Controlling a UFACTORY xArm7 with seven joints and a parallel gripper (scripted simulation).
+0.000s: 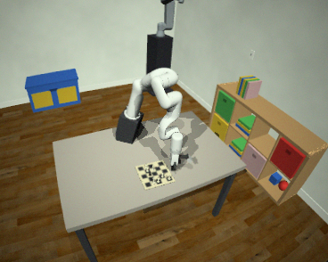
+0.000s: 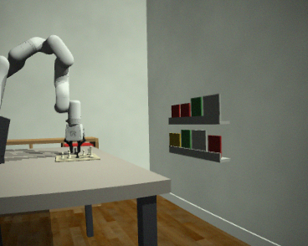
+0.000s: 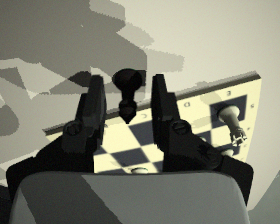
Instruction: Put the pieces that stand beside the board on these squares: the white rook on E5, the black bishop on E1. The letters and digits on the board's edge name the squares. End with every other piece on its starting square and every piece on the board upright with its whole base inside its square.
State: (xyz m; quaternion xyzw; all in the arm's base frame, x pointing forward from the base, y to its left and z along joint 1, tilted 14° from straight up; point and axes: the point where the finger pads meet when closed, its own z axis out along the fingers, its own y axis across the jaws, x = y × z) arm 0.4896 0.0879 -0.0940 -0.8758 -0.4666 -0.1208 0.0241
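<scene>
The black bishop lies 10 mm below my hand. From my hand the other things lie so: white rook 60 mm ahead, 80 mm to the right, 10 mm below; chessboard 30 mm behind, 140 mm to the right, 30 mm below; black pawn 40 mm behind, 170 mm to the right, 10 mm below.
</scene>
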